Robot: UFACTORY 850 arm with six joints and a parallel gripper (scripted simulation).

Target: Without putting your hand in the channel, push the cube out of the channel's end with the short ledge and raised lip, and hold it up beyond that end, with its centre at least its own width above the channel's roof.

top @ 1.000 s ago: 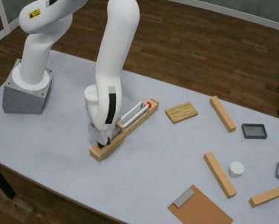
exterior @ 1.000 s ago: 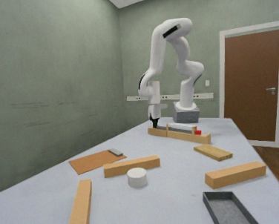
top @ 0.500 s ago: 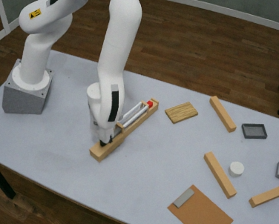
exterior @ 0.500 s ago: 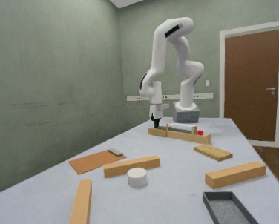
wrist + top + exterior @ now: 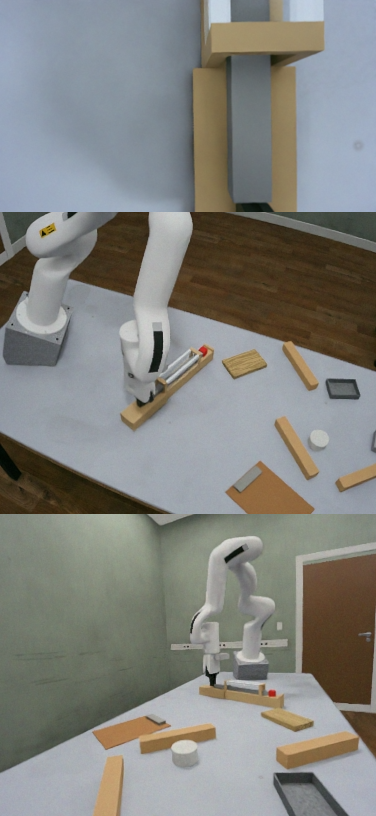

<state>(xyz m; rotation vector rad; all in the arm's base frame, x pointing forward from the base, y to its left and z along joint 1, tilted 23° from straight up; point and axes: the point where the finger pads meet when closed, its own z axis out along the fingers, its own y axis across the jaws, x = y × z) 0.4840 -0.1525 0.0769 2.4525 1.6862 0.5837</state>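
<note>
My gripper is now 300 mm to the right of the red cube, 110 mm short of it and 10 mm above it. The rest, counted from my hand: wooden slab (350 mm to the left, 260 mm ahead, 60 mm below); then channel (170 mm to the left, 60 mm ahead, 20 mm below); then grey tray (650 mm ahead, 370 mm to the left, 60 mm below).
</note>
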